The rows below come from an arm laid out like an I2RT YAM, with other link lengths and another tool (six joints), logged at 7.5 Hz.
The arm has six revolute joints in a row. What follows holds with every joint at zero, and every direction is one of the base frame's. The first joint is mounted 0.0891 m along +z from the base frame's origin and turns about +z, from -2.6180 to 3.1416 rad. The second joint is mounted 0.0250 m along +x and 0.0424 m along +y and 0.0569 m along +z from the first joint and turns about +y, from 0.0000 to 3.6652 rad. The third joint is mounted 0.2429 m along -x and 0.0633 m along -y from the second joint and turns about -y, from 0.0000 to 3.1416 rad. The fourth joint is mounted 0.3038 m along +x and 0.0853 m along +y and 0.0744 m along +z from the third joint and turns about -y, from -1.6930 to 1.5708 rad. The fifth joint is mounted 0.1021 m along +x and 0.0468 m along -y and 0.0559 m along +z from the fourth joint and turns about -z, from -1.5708 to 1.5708 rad. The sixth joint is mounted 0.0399 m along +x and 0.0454 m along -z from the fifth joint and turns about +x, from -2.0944 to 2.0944 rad. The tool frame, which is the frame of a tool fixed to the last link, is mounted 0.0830 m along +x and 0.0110 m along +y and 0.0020 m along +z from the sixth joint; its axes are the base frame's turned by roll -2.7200, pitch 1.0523 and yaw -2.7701 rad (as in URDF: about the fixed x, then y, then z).
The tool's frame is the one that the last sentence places.
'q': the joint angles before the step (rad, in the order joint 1, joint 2, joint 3, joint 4, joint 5, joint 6). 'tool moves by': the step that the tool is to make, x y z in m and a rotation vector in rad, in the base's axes. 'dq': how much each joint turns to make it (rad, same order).
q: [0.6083, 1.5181, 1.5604, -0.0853, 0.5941, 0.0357]
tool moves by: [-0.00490, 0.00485, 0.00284, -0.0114, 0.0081, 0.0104]
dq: [0.0137, -0.0004, 0.0164, -0.0270, 0.0035, -0.0054]
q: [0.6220, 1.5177, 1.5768, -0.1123, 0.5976, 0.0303]
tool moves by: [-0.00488, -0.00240, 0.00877, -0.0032, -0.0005, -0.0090]
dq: [0.0046, -0.0076, 0.0221, -0.0297, 0.0137, -0.0026]
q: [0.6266, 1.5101, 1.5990, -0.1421, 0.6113, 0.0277]
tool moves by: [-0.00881, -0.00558, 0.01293, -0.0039, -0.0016, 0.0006]
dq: [0.0015, -0.0233, 0.0210, -0.0424, 0.0011, -0.0049]
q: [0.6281, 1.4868, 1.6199, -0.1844, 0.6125, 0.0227]
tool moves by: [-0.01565, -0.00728, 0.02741, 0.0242, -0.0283, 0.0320]
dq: [-0.0004, -0.0397, 0.0333, -0.0371, -0.0325, 0.0023]
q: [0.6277, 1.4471, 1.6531, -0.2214, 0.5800, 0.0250]
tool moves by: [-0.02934, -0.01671, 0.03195, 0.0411, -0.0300, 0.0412]
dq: [-0.0023, -0.0866, 0.0118, -0.0599, -0.0434, 0.0187]
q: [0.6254, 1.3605, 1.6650, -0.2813, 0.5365, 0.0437]
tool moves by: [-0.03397, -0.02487, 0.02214, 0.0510, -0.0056, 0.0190]
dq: [-0.0072, -0.1079, -0.0077, -0.0885, -0.0251, 0.0450]
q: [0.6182, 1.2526, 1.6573, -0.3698, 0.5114, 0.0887]
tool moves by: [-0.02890, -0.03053, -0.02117, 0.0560, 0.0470, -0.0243]
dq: [-0.0195, -0.1687, -0.1518, -0.0645, 0.0056, 0.0836]
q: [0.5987, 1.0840, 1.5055, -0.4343, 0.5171, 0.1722]
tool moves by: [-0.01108, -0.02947, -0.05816, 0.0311, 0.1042, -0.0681]
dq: [-0.0458, -0.1580, -0.2102, -0.0671, 0.0163, 0.0973]
